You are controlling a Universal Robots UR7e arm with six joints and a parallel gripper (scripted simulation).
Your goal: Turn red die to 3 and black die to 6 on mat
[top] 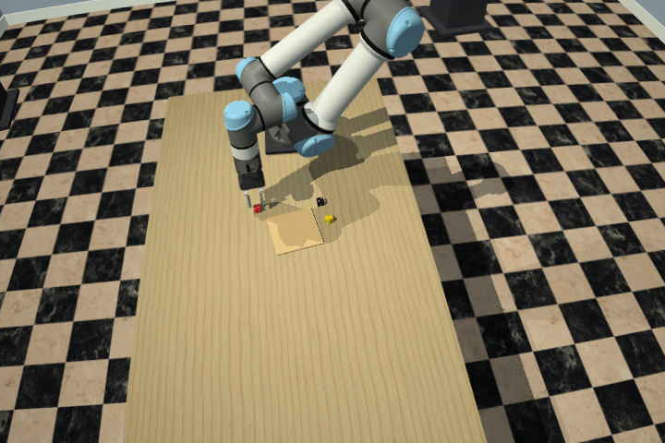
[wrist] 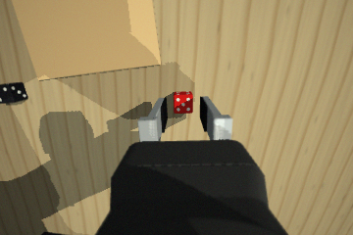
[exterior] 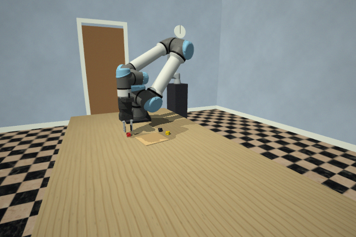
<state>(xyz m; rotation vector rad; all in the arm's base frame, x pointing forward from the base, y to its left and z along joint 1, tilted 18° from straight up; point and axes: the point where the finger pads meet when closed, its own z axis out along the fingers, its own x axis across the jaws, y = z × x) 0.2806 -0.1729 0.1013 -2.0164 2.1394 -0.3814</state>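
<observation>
Now: hand 40 mm above the red die. From my hand the other things lie so: black die (190 mm to the left, 40 mm below, 30 mm ahead); yellow die (200 mm to the left, 110 mm ahead, 40 mm below); tan mat (110 mm ahead, 90 mm to the left, 40 mm below).
</observation>
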